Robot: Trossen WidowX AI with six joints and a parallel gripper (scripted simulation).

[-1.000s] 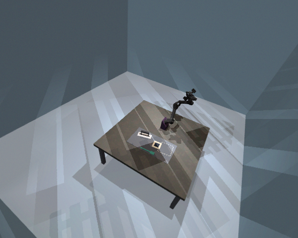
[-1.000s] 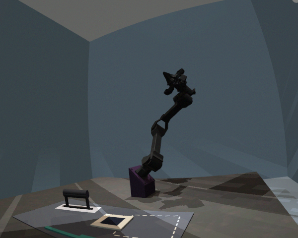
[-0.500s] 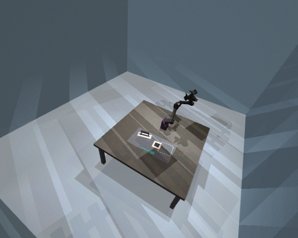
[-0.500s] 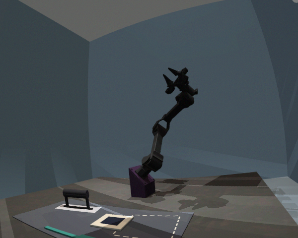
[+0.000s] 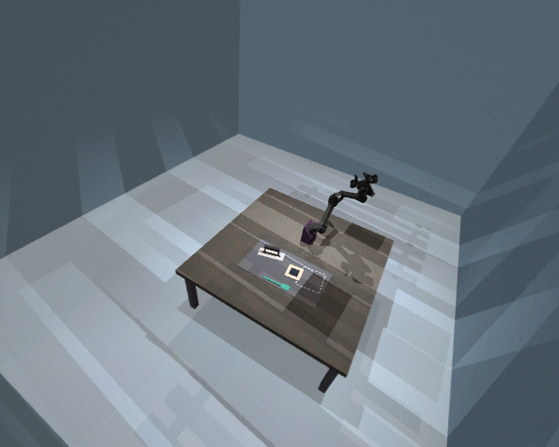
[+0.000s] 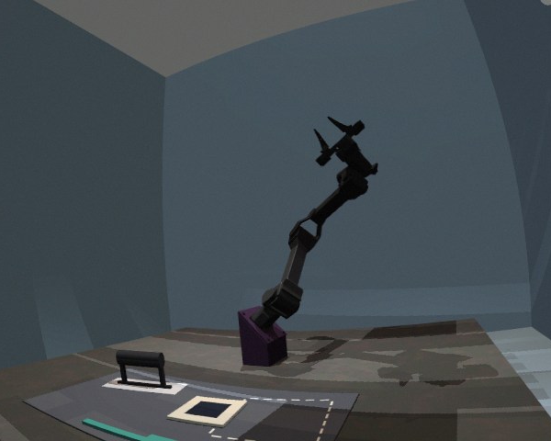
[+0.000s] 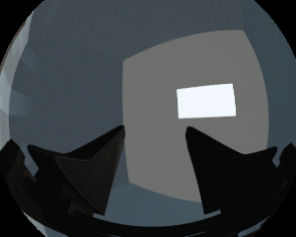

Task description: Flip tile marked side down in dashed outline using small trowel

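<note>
The trowel lies 650 mm below my gripper tip, 380 mm to the right of it and 380 mm ahead of it. From my gripper tip the other things lie so: grey mat (710 mm below, 470 mm ahead, 240 mm to the right); tile (690 mm below, 460 mm ahead, 170 mm to the right); teal-green flat tool (690 mm below, 610 mm ahead, 230 mm to the right).
</note>
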